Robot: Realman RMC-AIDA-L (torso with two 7-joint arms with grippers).
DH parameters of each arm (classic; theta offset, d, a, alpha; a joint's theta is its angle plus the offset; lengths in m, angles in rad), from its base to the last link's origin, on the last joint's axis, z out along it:
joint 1: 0 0.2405 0 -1.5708
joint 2: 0 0 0 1.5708
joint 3: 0 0.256 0 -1.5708
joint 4: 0 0 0 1.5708
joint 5: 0 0.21 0 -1.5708
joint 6: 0 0 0 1.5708
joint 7: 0 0.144 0 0
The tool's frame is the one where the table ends.
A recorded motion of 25 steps. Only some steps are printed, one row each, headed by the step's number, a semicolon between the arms.
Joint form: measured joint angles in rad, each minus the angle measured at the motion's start. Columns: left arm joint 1, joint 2, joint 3, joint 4, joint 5, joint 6, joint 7; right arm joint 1, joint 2, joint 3, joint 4, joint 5, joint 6, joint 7.
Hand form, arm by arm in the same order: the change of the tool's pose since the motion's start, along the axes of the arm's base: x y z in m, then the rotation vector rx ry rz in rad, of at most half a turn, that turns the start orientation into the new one. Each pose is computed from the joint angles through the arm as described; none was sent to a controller.
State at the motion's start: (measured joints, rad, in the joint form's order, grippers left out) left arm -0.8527 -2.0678 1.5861 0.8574 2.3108 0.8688 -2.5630; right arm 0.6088 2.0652 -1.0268 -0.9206 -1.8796 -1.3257 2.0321
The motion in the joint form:
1: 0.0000 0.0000 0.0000 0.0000 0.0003 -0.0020 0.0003; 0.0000 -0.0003 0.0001 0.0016 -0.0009 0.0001 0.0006
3: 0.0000 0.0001 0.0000 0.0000 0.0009 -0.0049 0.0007; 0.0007 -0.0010 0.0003 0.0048 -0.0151 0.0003 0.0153
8: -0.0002 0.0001 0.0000 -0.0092 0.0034 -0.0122 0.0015; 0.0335 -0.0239 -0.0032 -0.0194 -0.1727 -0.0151 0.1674
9: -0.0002 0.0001 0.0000 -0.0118 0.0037 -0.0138 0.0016; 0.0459 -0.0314 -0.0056 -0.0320 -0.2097 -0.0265 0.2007
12: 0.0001 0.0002 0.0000 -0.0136 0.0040 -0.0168 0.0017; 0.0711 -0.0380 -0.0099 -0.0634 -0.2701 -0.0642 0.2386
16: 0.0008 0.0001 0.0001 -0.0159 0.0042 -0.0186 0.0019; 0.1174 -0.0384 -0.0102 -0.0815 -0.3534 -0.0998 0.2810
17: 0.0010 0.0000 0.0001 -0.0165 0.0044 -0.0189 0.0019; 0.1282 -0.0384 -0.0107 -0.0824 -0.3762 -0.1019 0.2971
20: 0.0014 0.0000 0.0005 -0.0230 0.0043 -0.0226 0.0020; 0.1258 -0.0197 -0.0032 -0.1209 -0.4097 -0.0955 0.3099
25: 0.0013 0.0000 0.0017 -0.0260 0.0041 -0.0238 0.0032; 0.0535 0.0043 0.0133 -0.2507 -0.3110 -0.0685 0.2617
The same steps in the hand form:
1: 0.0001 0.0003 0.0001 0.0018 -0.0002 -0.0010; 0.0005 -0.0001 -0.0002 -0.0010 -0.0006 -0.0019
3: 0.0002 0.0007 0.0003 0.0045 -0.0003 -0.0025; 0.0027 -0.0004 -0.0012 -0.0098 -0.0087 -0.0177
8: -0.0023 0.0012 0.0000 0.0086 0.0036 0.0014; 0.0099 0.0051 0.0037 -0.0609 -0.1297 -0.1121
9: -0.0030 0.0013 -0.0001 0.0092 0.0044 0.0029; 0.0088 0.0072 0.0067 -0.0701 -0.1628 -0.1221
12: -0.0035 0.0016 -0.0001 0.0115 0.0046 0.0036; 0.0018 0.0090 0.0107 -0.0924 -0.2211 -0.1090
16: -0.0044 0.0016 -0.0002 0.0123 0.0052 0.0054; -0.0084 0.0133 0.0115 -0.1176 -0.2941 -0.0990
17: -0.0047 0.0015 -0.0003 0.0123 0.0054 0.0060; -0.0097 0.0148 0.0114 -0.1199 -0.3121 -0.1068
20: -0.0066 0.0015 -0.0007 0.0134 0.0070 0.0106; -0.0135 0.0157 0.0117 -0.0949 -0.3266 -0.1049
25: -0.0073 0.0014 -0.0011 0.0126 0.0089 0.0111; -0.0247 0.0116 0.0283 0.0181 -0.2352 -0.0360

